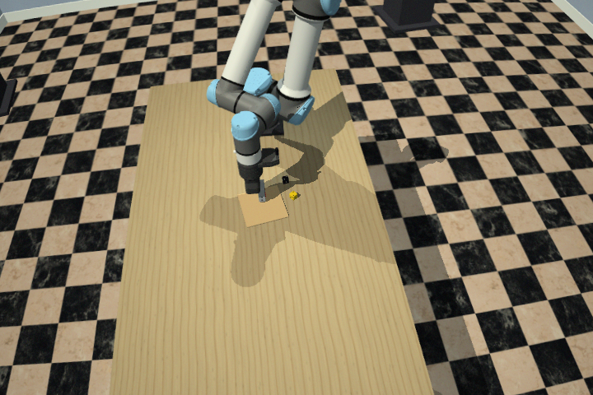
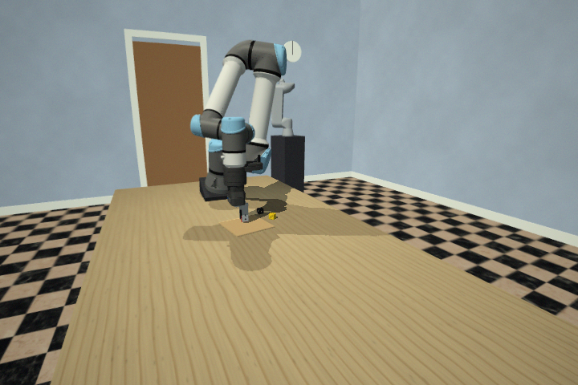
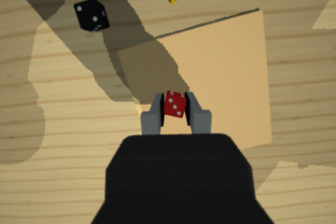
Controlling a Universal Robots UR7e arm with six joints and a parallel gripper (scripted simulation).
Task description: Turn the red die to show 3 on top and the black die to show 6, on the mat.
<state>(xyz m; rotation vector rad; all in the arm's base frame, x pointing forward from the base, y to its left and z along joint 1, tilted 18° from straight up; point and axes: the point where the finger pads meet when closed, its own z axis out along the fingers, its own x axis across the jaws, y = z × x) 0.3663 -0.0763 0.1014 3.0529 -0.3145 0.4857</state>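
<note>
Now: the red die 1 cm below my hand. Also, from my hand: black die (5 cm behind, 10 cm to the left, 2 cm below); then yellow die (2 cm ahead, 10 cm to the left, 2 cm below); then tan mat (3 cm ahead, 1 cm to the right, 3 cm below).
</note>
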